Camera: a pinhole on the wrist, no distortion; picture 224 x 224 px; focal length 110.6 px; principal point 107.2 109.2 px. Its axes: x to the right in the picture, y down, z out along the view. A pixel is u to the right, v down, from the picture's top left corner.
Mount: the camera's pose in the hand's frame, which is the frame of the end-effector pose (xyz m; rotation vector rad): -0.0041 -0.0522 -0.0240 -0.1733 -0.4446 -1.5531
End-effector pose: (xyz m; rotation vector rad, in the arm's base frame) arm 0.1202 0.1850 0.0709 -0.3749 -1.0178 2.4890
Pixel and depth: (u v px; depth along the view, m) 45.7 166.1 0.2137
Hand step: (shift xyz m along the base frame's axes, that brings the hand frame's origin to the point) -0.1613 -0.1420 -0.0079
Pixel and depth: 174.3 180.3 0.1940
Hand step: -0.1346 -0.0381 0.2043
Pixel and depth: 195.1 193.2 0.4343
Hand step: -0.3712 -0.0961 0.5080
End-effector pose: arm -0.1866 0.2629 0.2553 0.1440 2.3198 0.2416
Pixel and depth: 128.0 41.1 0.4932
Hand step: 0.5649 0.0255 0.0078
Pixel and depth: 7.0 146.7 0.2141
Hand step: 0.0578 0.2267 -0.0559
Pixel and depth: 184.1 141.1 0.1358
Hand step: 0.0951 -0.0646 -0.1204
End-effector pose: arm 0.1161 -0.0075 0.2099 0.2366 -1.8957 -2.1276
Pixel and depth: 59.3 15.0 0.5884
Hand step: 0.4927 0.4556 0.3954
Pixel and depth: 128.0 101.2 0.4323
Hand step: -0.0126 0.4035 0.0790
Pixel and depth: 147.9 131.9 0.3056
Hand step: -0.0998 0.2930 0.0012
